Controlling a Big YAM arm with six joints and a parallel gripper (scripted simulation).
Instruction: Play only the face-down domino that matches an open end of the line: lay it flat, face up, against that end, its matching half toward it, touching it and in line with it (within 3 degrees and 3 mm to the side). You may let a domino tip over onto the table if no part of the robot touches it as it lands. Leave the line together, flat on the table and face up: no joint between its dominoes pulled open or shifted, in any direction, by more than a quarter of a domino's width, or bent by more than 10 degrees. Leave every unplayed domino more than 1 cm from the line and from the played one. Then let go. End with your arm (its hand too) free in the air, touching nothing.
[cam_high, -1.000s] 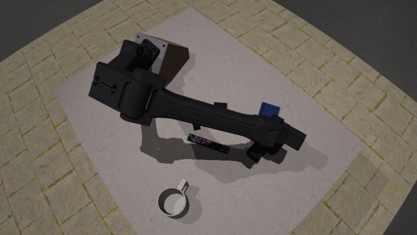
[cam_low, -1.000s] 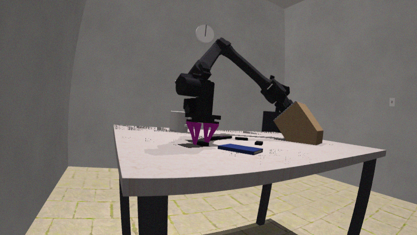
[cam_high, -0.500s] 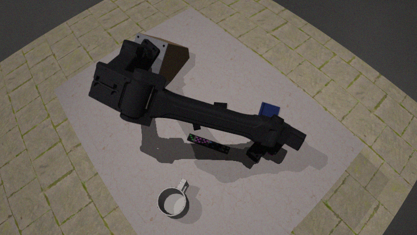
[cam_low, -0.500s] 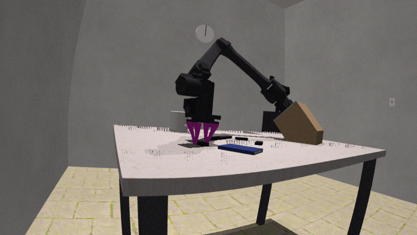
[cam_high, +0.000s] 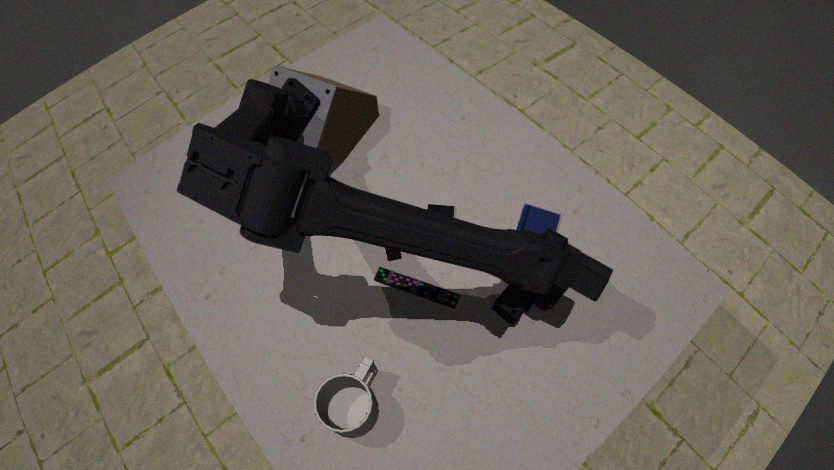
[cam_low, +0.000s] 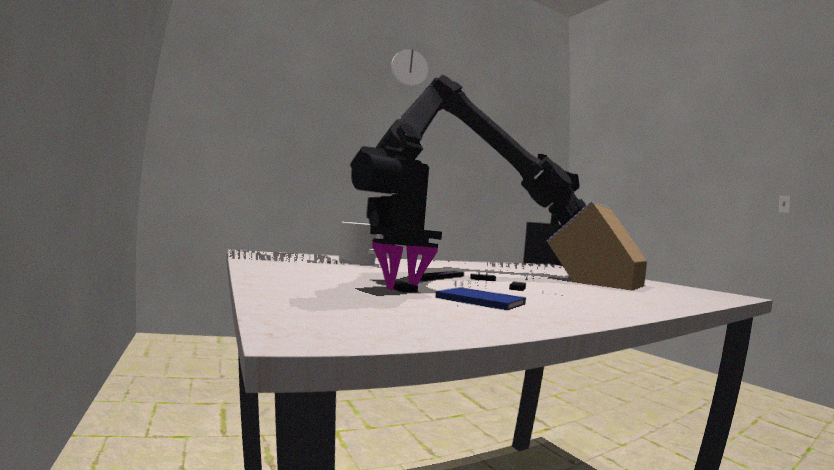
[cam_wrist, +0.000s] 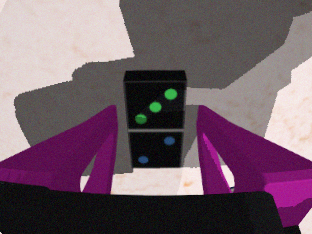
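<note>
Now: hand right at the domino. The rest, counted from my hand: blue book: 7 cm behind, 12 cm to the left; mug: 10 cm behind, 37 cm to the right, 3 cm above.
</note>
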